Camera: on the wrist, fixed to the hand. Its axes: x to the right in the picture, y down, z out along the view.
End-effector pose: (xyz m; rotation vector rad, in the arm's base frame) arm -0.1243 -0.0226 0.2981 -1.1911 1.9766 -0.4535
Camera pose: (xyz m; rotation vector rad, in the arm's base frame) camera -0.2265 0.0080 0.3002 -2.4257 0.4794 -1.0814
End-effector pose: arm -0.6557 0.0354 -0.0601 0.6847 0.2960 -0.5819
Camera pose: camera -0.6171 0.1330 -0.0795 0.3534 0.6380 -2.1519
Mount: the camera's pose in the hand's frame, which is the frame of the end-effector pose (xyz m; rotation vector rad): 0.0000 0.0741 -0.0768 0.0842 -0.1717 -1.5837
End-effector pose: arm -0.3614 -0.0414 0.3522 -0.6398 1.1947 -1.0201
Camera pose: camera -0.4126 -0.0015 0.2675 -1.6351 0.2805 -2.1976
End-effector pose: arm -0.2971 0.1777 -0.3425 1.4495 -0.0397 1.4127
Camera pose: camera -0.3989 0.1962 -0.3164 1.0892 0.8716 -0.0204
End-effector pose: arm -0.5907 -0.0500 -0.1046 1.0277 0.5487 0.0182
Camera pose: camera -0.6070 0.0511 -0.0745 0.4352 1.0744 -1.4764
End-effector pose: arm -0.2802 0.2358 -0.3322 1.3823 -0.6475 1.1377
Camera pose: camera -0.3659 0.2964 -0.3126 1.4867 0.4452 -0.2384
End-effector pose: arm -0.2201 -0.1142 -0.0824 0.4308 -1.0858 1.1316
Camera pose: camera -0.2492 -0.0255 -0.1341 1.1691 -0.5070 -0.2831
